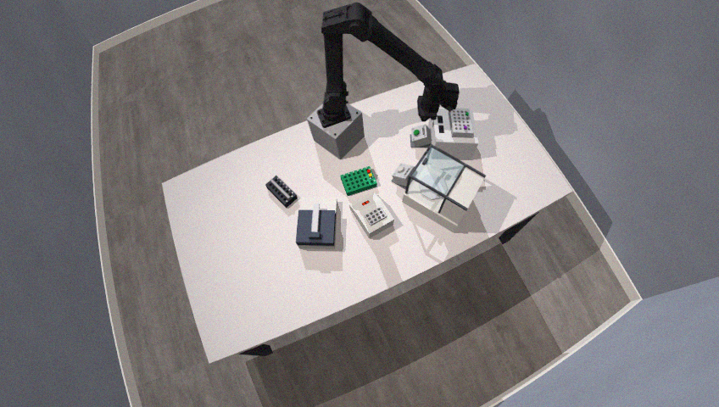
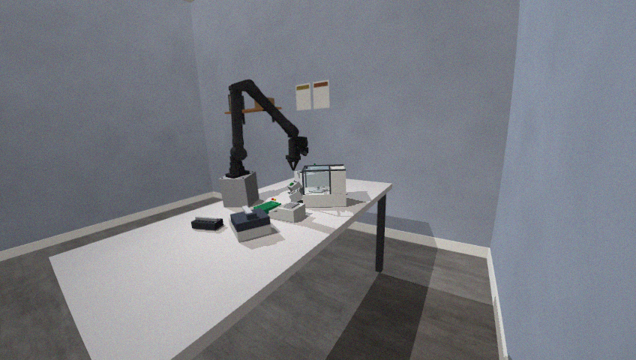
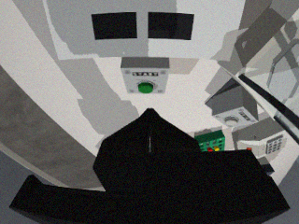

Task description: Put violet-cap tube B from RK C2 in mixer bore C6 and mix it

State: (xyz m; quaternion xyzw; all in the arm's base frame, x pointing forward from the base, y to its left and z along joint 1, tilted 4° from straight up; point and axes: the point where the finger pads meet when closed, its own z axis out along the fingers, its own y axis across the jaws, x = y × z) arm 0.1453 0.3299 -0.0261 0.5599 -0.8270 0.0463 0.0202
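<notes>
Right now my hand is 10 mm past the green start key, 10 mm to the left of it and 100 mm above it. The rest, counted from my hand: violet-capped tube B: 100 mm ahead, 140 mm to the left, 10 mm below; grey bore block: 50 mm ahead, 150 mm to the left, 20 mm below; red-capped tube: 80 mm ahead, 270 mm to the right, 140 mm below.
</notes>
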